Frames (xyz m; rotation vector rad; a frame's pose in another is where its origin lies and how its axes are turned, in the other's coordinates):
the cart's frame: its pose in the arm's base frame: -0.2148 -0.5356 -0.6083 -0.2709 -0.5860 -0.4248
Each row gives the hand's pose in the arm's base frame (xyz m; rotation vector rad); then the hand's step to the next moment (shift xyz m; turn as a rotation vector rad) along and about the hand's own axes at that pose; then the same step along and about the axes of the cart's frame.
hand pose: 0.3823 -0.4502 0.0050 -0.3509 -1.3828 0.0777
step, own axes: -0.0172 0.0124 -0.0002 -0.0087 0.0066 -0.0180
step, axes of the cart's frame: -0.0148 0.0083 -0.0127 0.0050 0.0097 -0.0180
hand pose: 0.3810 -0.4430 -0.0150 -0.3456 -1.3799 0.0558
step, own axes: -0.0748 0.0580 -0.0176 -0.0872 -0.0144 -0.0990
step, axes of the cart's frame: -0.0538 0.0461 -0.0652 0.0195 -0.0016 -0.1313
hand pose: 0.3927 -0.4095 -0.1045 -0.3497 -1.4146 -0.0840
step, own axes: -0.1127 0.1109 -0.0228 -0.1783 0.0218 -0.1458
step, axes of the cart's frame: -0.0786 0.1035 -0.0929 -0.0122 0.0355 -0.2283
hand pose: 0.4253 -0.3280 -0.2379 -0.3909 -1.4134 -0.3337
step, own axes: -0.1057 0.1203 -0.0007 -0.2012 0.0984 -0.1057
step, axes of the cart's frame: -0.0678 0.1264 -0.0712 -0.0553 0.1125 -0.2136
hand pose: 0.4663 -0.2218 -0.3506 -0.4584 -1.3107 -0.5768
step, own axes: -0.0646 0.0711 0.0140 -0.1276 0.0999 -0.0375
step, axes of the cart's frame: -0.0391 0.0825 -0.0331 -0.0451 0.1126 -0.1138
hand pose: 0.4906 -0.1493 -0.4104 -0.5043 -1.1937 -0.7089
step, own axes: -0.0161 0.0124 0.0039 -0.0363 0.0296 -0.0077
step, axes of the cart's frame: -0.0103 0.0163 -0.0074 -0.0140 0.0339 -0.0301
